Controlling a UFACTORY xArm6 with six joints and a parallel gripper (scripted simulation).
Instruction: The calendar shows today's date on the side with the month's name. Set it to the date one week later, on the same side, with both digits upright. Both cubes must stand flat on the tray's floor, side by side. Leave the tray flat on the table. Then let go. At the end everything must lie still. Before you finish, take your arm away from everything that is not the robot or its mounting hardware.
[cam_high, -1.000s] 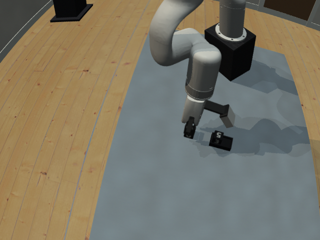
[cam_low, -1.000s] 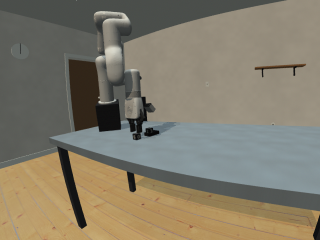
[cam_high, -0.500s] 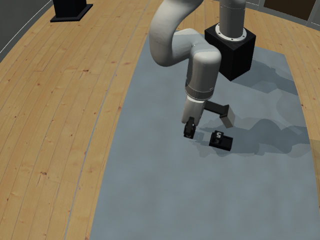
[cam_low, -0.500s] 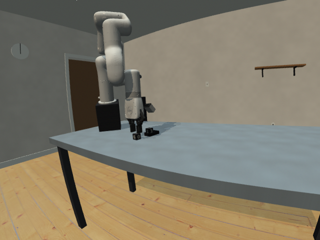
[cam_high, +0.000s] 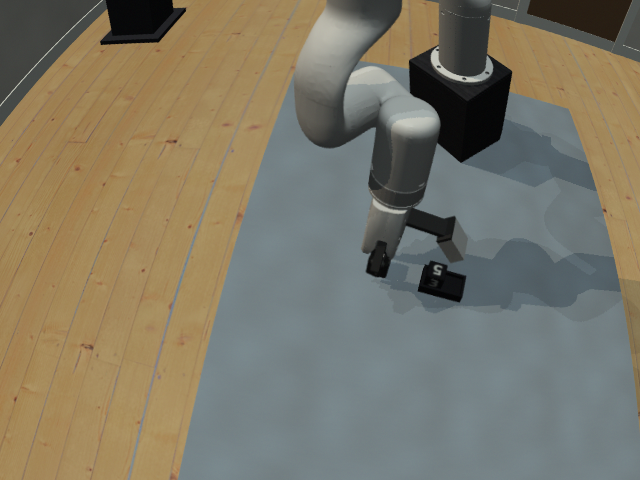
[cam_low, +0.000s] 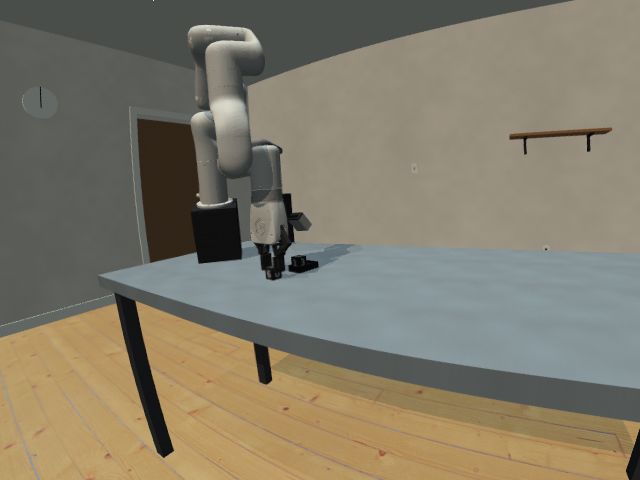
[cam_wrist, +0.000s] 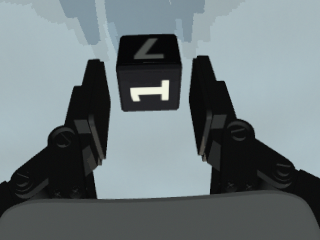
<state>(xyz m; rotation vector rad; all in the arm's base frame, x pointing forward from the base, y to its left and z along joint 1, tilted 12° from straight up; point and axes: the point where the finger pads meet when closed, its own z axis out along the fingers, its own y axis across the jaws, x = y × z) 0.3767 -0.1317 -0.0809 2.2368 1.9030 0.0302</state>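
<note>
Right now the black tray is 2 cm ahead of my hand, 11 cm to the left of it and 3 cm below it.
</note>
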